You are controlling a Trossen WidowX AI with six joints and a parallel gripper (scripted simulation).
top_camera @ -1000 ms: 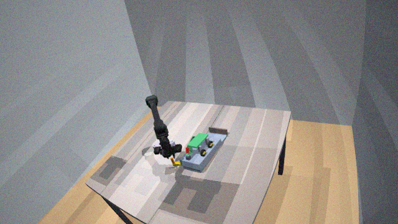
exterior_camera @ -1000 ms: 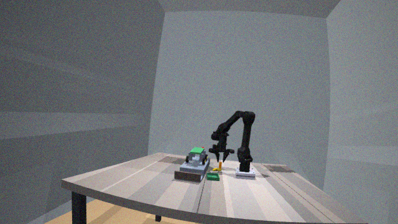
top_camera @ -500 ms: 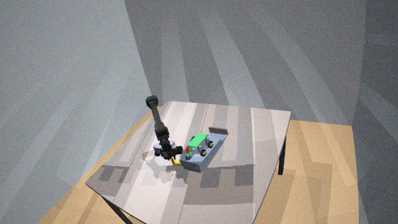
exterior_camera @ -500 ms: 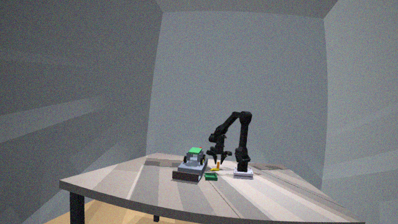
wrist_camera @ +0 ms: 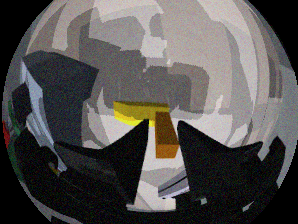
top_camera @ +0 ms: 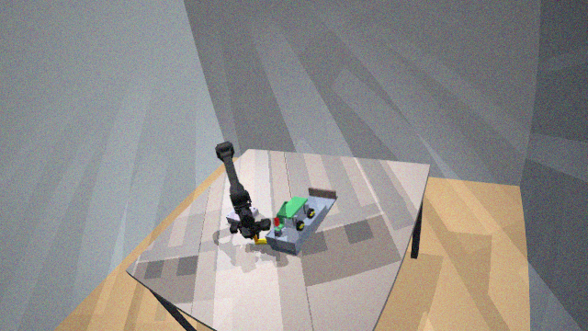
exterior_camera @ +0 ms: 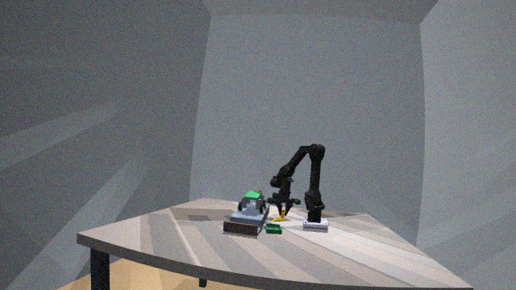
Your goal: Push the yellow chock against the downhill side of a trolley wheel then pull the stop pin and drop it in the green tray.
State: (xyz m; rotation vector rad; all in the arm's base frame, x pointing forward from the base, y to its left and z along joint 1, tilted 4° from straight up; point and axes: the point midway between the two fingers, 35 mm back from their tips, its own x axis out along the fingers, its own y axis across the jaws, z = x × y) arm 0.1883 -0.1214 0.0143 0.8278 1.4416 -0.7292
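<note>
The trolley lies 140 mm ahead of my gripper tip, 150 mm to the left of it and 80 mm above it. Round my gripper tip: yellow chock (20 mm ahead, 10 mm to the left, 10 mm below); red-headed stop pin (130 mm ahead, 40 mm to the left, 100 mm above); dark end wall (110 mm ahead, 410 mm to the left).
</note>
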